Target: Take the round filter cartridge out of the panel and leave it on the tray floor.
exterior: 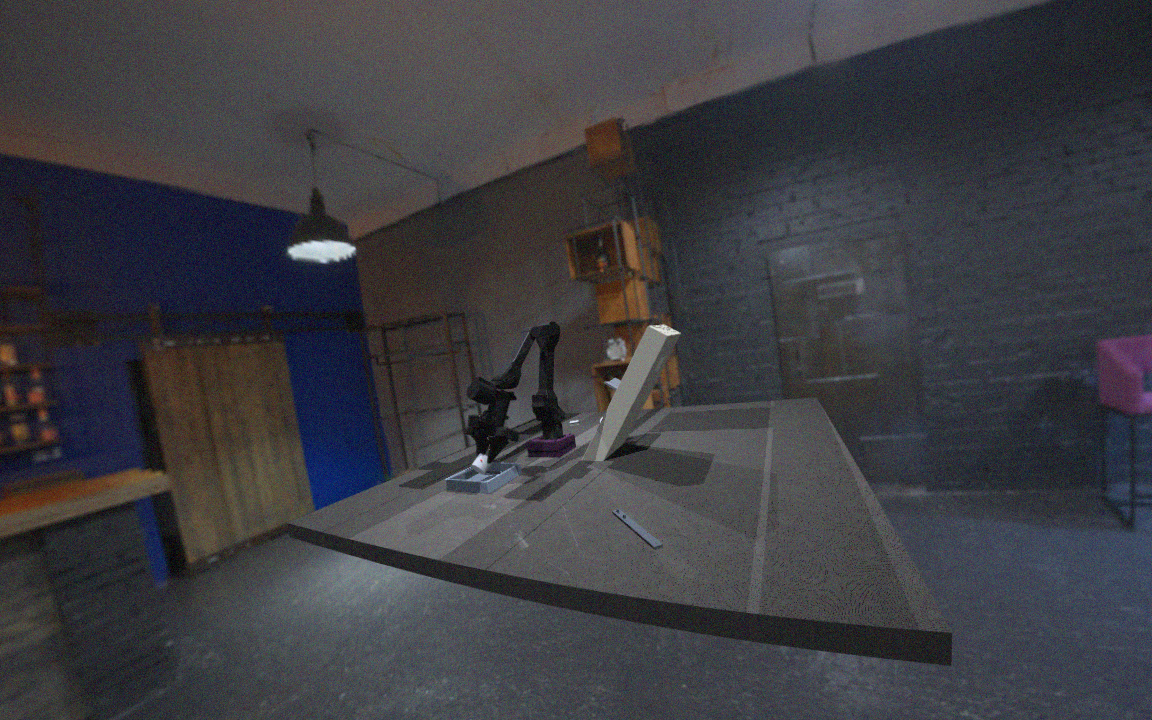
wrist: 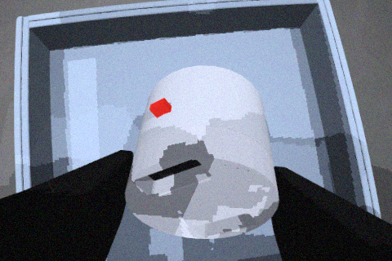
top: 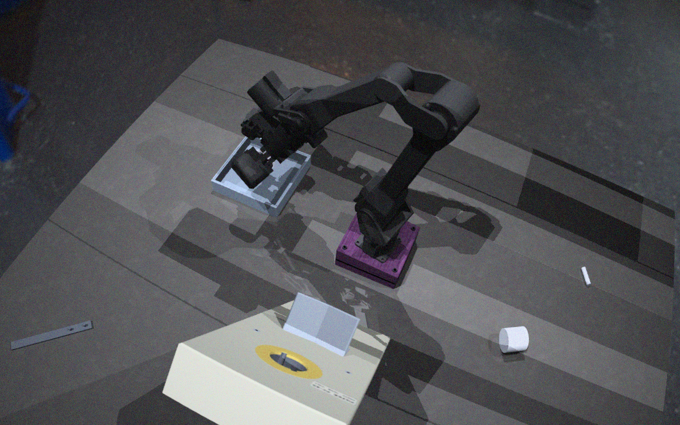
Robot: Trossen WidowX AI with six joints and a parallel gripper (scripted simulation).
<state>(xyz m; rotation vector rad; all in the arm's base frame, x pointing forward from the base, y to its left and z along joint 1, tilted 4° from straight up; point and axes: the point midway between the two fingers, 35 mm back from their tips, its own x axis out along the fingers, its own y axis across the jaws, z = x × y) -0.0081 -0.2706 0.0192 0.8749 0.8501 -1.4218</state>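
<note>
My gripper tip is now right at the round filter cartridge. From my gripper tip the other things lie so: small white stick: 67 cm to the left, 22 cm behind, 5 cm below; then light blue tray: 5 cm below.
</note>
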